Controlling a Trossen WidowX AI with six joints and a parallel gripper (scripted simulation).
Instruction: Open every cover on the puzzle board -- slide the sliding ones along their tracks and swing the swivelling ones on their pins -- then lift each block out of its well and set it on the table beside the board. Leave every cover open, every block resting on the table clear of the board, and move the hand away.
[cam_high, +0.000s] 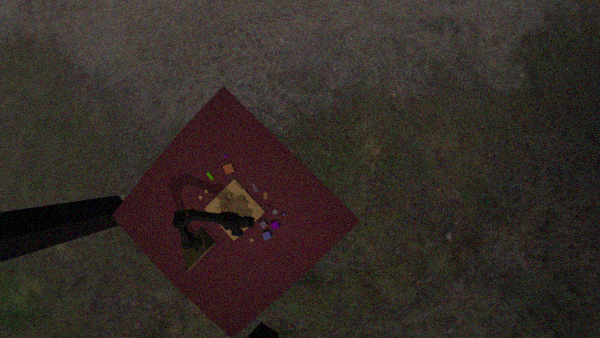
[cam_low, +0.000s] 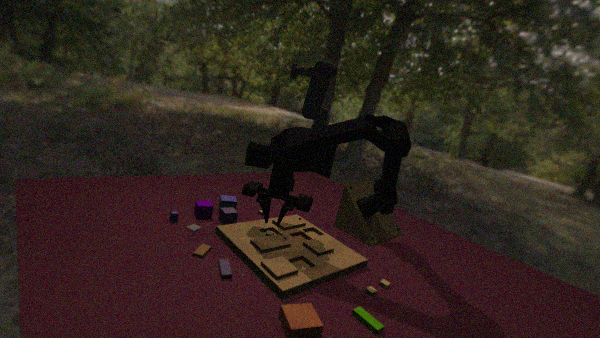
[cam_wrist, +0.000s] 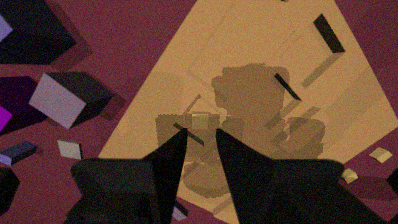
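My gripper tip is 130 mm to the left of the dark block, 50 mm short of it and 30 mm above it. From my gripper tip the other things lie so: magenta cube 200 mm to the right, 90 mm ahead, 20 mm below; flat orange tile 200 mm ahead, 40 mm below, 30 mm to the right; grey bar 190 mm ahead, 60 mm to the left, 40 mm below.
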